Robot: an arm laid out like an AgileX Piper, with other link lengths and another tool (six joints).
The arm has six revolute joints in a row. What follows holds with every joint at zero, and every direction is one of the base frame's.
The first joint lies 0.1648 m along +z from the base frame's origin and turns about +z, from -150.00 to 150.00 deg.
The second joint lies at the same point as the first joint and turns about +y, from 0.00 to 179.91 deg.
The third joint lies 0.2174 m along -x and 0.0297 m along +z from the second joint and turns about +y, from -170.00 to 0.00 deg.
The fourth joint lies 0.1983 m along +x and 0.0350 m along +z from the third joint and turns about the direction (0.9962, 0, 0.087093), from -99.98 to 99.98 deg.
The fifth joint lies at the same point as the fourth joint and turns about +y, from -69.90 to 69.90 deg.
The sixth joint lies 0.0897 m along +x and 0.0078 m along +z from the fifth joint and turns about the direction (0.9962, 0, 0.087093), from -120.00 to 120.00 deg.
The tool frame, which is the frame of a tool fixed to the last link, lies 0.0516 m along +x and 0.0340 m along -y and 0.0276 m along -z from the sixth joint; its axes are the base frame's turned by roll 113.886, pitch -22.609 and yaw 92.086 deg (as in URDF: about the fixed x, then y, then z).
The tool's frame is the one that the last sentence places.
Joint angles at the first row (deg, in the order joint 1, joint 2, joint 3, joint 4, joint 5, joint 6):
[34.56, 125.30, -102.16, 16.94, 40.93, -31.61]
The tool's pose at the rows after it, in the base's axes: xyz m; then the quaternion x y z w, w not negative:
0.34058, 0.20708, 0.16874, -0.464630, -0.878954, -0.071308, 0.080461
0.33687, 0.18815, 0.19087, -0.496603, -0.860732, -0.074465, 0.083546
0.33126, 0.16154, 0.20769, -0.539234, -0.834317, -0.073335, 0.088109
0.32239, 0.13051, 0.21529, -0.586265, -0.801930, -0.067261, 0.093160
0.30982, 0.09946, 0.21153, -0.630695, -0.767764, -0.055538, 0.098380
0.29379, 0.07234, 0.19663, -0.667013, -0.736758, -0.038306, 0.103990
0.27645, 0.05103, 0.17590, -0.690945, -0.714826, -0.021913, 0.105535
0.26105, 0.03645, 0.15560, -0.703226, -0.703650, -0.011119, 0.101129
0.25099, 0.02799, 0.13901, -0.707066, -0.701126, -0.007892, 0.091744
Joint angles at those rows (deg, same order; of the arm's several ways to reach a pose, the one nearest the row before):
[33.51, 121.55, -102.07, 15.53, 43.91, -28.47]
[31.62, 117.23, -101.38, 13.62, 47.18, -24.21]
[28.80, 112.61, -99.16, 11.64, 49.91, -19.69]
[25.35, 107.84, -94.58, 9.76, 51.15, -15.60]
[21.76, 103.37, -87.61, 8.07, 50.44, -12.35]
[18.57, 99.69, -78.81, 6.60, 47.70, -10.05]
[16.13, 96.88, -69.29, 5.35, 42.99, -8.94]
[14.63, 95.01, -60.70, 4.13, 37.23, -8.52]
[13.95, 94.26, -54.21, 2.95, 31.29, -8.38]

